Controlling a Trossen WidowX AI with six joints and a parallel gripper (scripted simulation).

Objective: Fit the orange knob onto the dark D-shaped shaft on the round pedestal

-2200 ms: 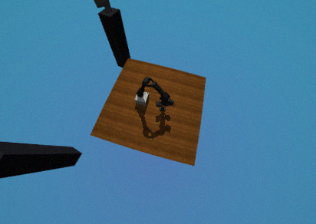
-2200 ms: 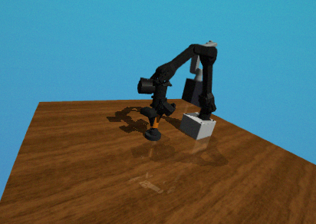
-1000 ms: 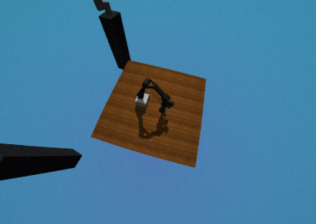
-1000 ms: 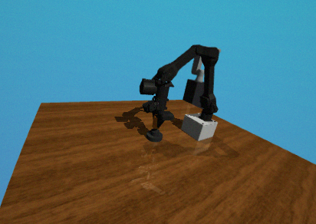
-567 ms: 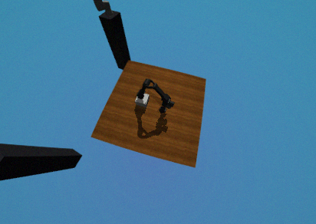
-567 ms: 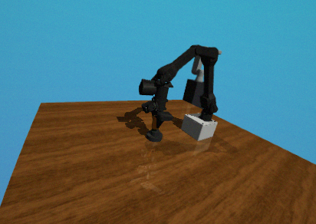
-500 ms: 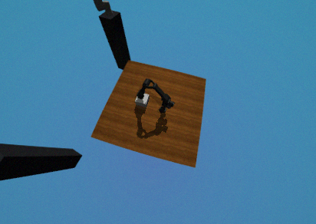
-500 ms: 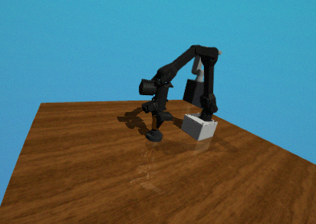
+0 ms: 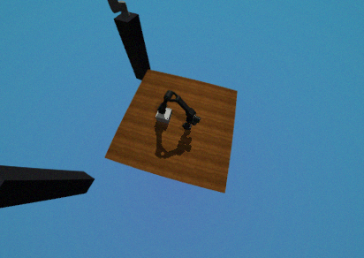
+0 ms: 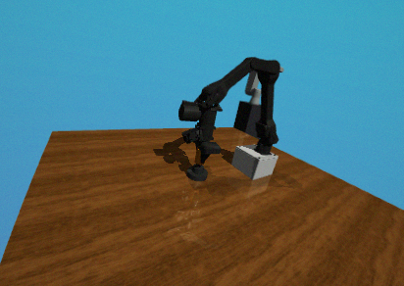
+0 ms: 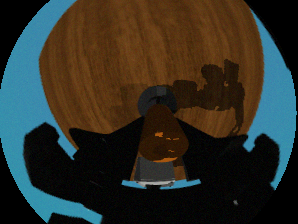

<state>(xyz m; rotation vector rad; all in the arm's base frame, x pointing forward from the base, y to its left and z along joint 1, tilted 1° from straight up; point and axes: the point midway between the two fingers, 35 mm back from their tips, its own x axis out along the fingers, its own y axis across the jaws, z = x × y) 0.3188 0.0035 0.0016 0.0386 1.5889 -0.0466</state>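
Right now my gripper tip is 2 cm below the orange knob. From my gripper tip the other things lie so: round dark pedestal: 4 cm below.
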